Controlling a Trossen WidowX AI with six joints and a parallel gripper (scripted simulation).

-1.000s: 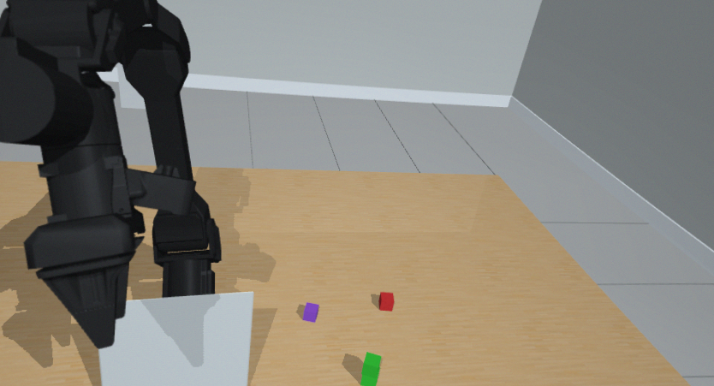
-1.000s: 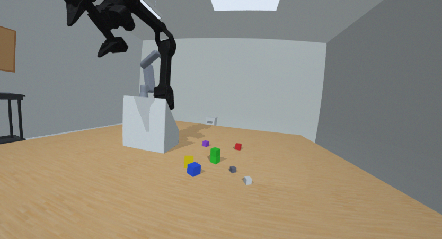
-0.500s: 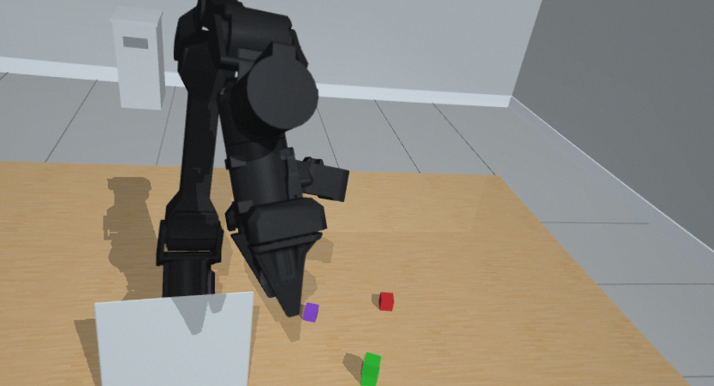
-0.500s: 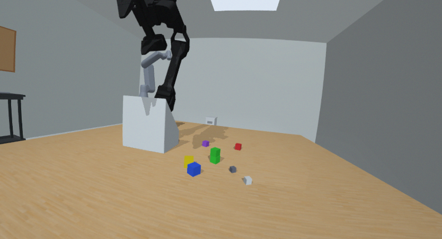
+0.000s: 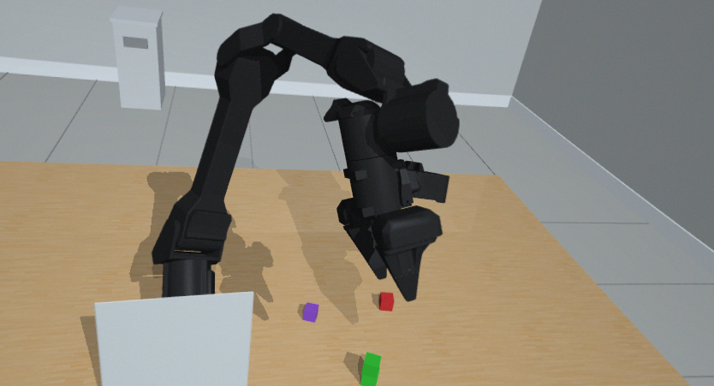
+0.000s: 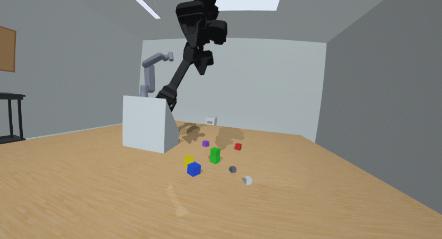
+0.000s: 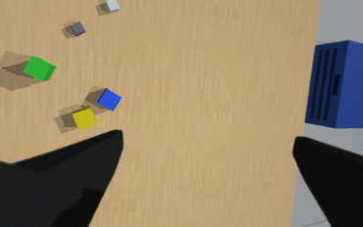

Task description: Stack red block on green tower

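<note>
My gripper tip is now 90 mm short of the red block, 290 mm to the right of it and 280 mm above it. From my gripper tip the other things lie so: blue block 20 mm to the left, 280 mm below; then dark grey block 100 mm ahead, 80 mm to the left, 290 mm below; then yellow block 40 mm behind, 60 mm to the left, 280 mm below.
</note>
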